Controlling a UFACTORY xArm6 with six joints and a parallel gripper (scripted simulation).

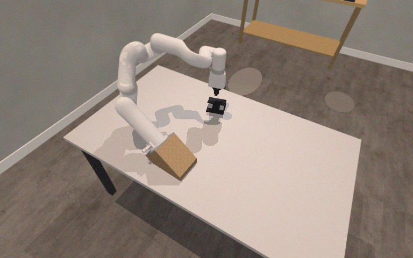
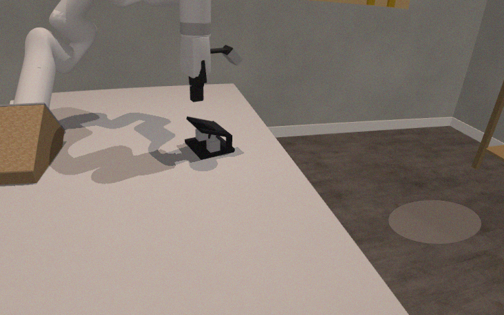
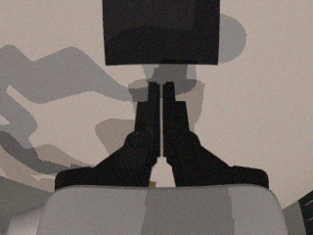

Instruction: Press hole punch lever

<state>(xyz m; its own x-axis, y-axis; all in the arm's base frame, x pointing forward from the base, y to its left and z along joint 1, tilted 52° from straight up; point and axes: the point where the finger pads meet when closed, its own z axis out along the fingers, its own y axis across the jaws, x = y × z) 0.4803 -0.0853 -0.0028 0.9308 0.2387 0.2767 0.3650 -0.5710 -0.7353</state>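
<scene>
Right now the lever is 3 cm ahead of my hand, 1 cm to the left of it and 11 cm below it. From my hand the other things lie so: black hole punch (4 cm ahead, 1 cm to the left, 13 cm below).
</scene>
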